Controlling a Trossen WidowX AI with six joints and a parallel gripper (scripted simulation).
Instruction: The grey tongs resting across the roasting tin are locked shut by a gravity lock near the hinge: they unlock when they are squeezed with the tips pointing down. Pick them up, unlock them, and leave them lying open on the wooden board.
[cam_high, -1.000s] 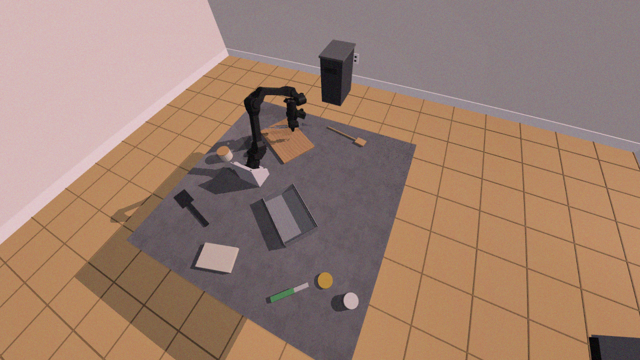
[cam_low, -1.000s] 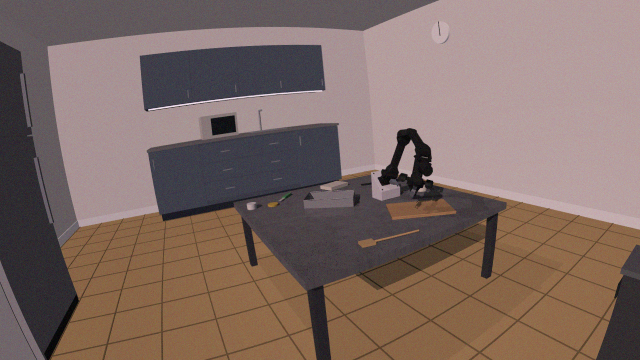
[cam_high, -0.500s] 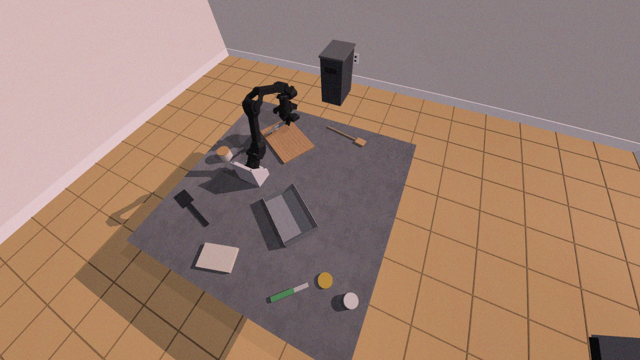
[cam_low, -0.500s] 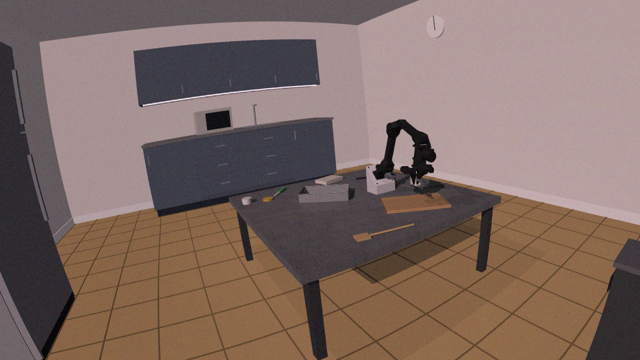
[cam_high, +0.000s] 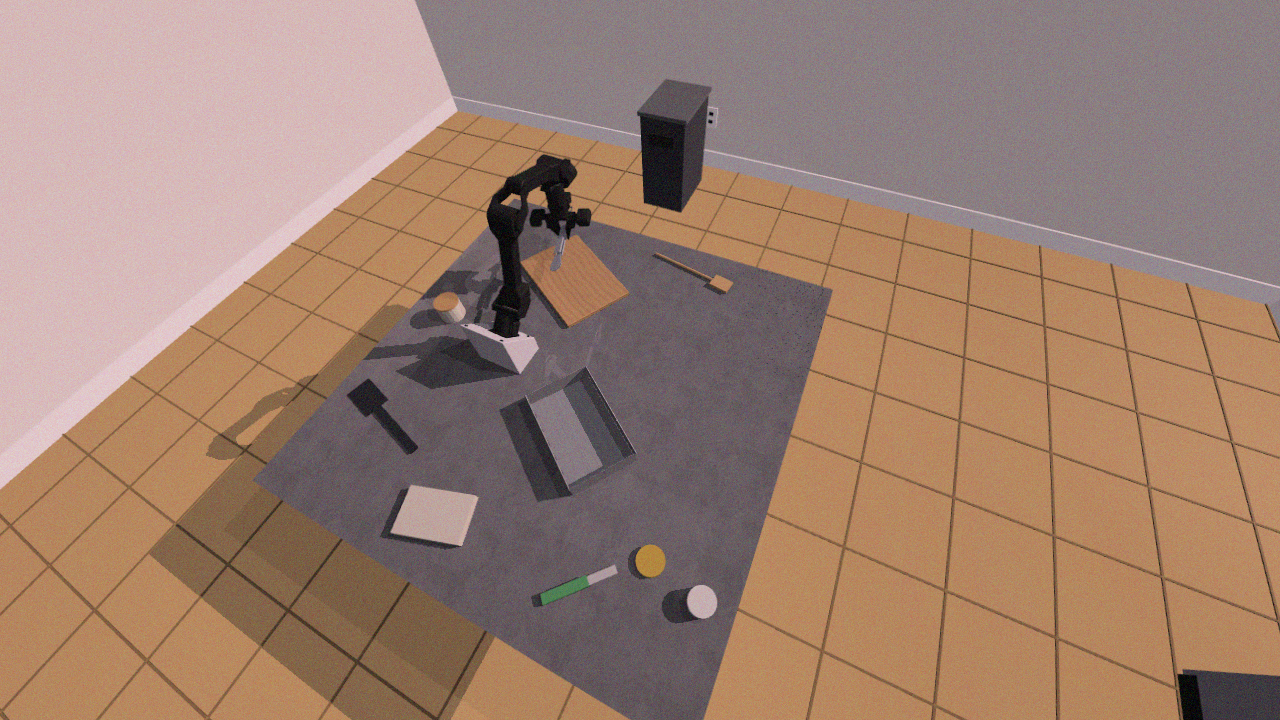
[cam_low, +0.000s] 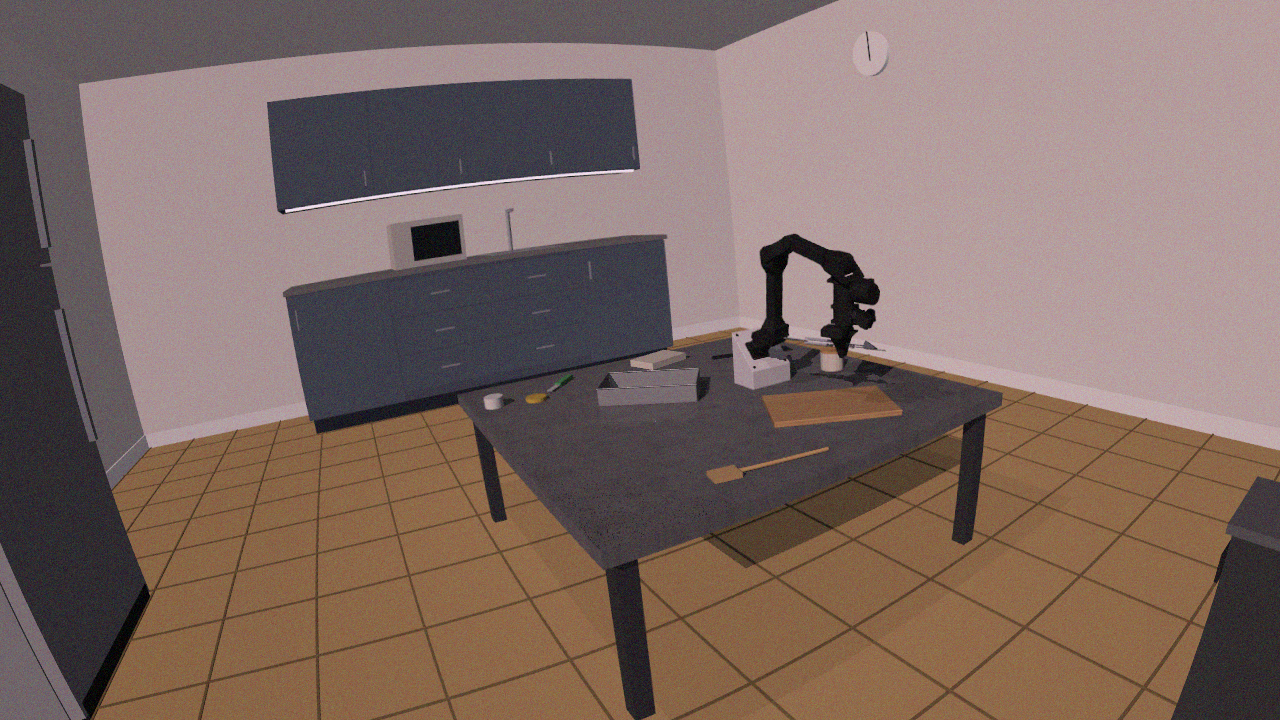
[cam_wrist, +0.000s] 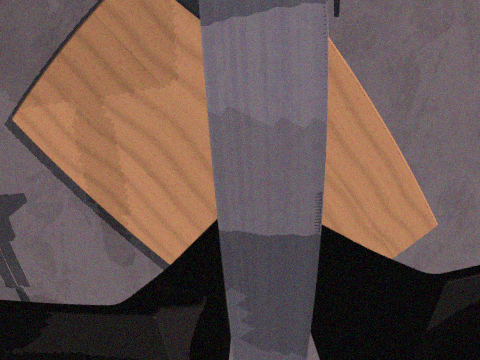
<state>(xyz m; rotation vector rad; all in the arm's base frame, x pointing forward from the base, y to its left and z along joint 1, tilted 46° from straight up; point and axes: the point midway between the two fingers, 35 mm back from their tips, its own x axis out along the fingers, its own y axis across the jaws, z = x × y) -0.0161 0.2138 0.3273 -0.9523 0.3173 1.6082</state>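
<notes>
My gripper tip is 14 cm above the wooden board, 3 cm to the left of it and 2 cm short of it. The rest, counted from my gripper tip: wood-topped jar (34 cm to the right, 27 cm behind, 12 cm below); then black spatula (72 cm to the right, 23 cm behind, 15 cm below); then grey roasting tin (52 cm to the right, 34 cm ahead, 12 cm below).
</notes>
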